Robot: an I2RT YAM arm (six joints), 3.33 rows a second.
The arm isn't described. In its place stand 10 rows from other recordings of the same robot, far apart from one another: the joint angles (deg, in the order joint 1, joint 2, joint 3, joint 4, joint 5, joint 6), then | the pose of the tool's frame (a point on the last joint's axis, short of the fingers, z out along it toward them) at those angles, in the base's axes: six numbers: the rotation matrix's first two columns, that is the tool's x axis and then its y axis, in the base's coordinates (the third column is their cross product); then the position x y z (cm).
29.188, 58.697, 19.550, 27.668, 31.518, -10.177 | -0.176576, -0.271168, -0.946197, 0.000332, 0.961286, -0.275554, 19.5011, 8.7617, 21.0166
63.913, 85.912, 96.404, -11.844, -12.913, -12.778 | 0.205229, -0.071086, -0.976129, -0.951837, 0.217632, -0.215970, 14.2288, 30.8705, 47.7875
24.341, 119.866, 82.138, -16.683, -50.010, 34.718 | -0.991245, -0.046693, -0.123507, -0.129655, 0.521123, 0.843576, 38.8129, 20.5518, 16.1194
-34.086, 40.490, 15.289, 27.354, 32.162, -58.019 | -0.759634, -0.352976, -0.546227, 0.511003, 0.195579, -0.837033, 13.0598, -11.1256, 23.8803
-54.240, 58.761, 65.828, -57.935, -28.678, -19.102 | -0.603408, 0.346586, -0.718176, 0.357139, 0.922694, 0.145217, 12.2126, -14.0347, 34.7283
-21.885, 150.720, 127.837, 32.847, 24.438, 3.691 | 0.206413, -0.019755, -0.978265, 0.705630, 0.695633, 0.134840, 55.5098, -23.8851, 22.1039
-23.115, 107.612, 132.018, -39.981, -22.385, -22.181 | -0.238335, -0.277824, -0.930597, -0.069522, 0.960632, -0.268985, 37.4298, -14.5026, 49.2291
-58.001, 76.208, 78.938, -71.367, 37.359, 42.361 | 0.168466, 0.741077, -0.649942, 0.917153, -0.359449, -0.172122, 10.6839, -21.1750, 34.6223
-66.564, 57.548, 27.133, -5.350, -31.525, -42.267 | -0.584552, -0.093007, -0.806008, 0.297545, 0.899623, -0.319603, 9.8479, -18.0379, 20.2999
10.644, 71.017, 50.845, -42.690, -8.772, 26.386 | -0.894992, 0.278703, -0.348302, 0.163915, 0.931648, 0.324289, 22.9549, 4.8666, 23.7815
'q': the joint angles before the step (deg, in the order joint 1, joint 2, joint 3, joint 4, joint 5, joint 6). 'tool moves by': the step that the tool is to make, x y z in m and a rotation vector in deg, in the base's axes. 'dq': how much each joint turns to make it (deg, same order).
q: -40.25, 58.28, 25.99, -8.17, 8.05, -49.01
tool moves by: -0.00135, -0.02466, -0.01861, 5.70, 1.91, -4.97
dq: -5.53, 8.59, 1.46, 1.64, -2.36, 1.72
